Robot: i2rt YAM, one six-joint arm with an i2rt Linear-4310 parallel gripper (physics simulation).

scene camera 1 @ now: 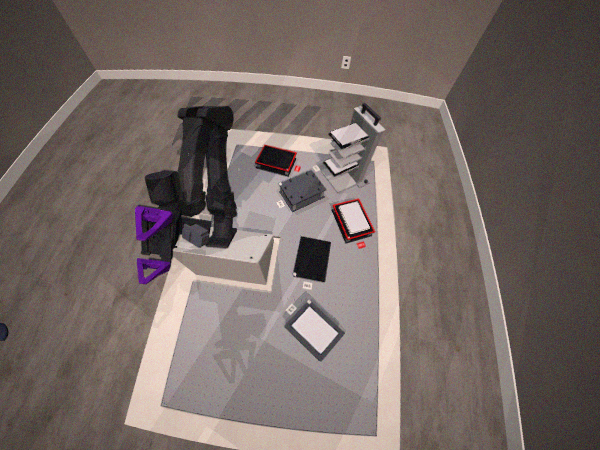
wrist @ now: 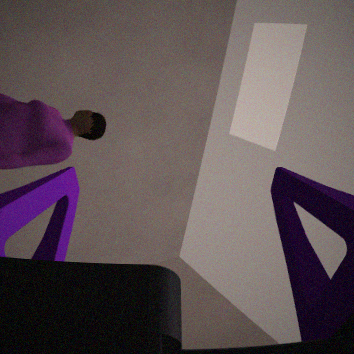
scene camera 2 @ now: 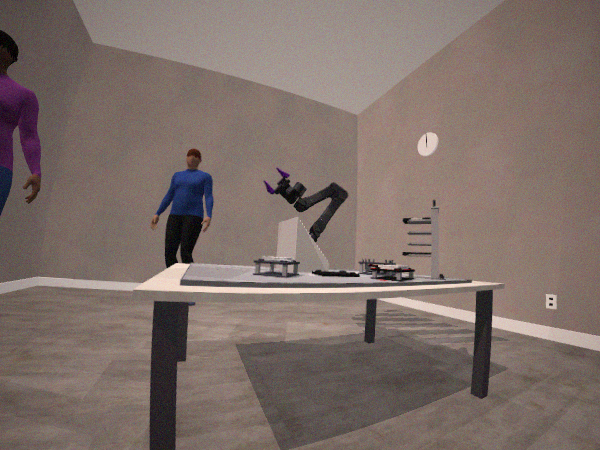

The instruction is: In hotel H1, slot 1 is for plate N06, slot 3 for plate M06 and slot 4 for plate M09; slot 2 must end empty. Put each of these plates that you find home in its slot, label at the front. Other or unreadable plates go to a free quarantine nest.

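Frame: origin at the arm's base, x right, y ahead, z up, level; centimetres.
Seen in the pictures: gripper, fingertip midpoint: (scene camera 1: 141, 262) (wrist: 174, 177) (scene camera 2: 270, 174); arm's base, link origin: (scene camera 1: 222, 237) (scene camera 2: 303, 245).
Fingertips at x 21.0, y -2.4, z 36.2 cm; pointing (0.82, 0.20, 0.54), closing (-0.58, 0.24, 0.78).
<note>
Pixels of each thing's top centre, then the offset from my fingertips to it. "spot": a spot on its surface instead.
- red-rimmed nest, surface spot: (scene camera 1: 370, 232) spot: dz -45.1, dx -29.5, dy +57.1 cm
- red-rimmed nest with a black top, top centre: (scene camera 1: 276, 156) dz -44.6, dx -66.4, dy +17.3 cm
- dark grey pinned nest, top centre: (scene camera 1: 302, 184) (scene camera 2: 377, 259) dz -41.6, dx -48.9, dy +29.7 cm
- flat black rectangle, surface spot: (scene camera 1: 312, 259) spot: dz -48.0, dx -18.6, dy +34.2 cm
The hotel (scene camera 1: 368, 150) (scene camera 2: 435, 245) is a pale upright tower with a black handle and four shelves. A white-topped plate (scene camera 1: 349, 134) (scene camera 2: 417, 220) lies on its top shelf and another plate (scene camera 1: 341, 166) (scene camera 2: 416, 253) on its lowest shelf; the two middle shelves look bare. One white-topped plate (scene camera 1: 357, 217) sits on a red-rimmed nest (scene camera 1: 370, 232). Another white-topped plate (scene camera 1: 315, 329) (scene camera 2: 277, 258) sits on a grey nest (scene camera 1: 320, 355) (scene camera 2: 276, 266) at the front. No plate label is readable. My gripper (scene camera 1: 145, 246) (scene camera 2: 271, 176) (wrist: 174, 177) is open and empty, raised high, facing away from the hotel.
A red-rimmed nest with a black top (scene camera 1: 276, 158) stands at the back. A dark grey pinned nest (scene camera 1: 302, 190) is near the hotel. A flat black rectangle (scene camera 1: 312, 259) (scene camera 2: 335, 273) lies mid-mat. A pale wedge-shaped block (scene camera 1: 225, 265) (scene camera 2: 287, 238) stands beside the arm. Two people stand beyond the table.
</note>
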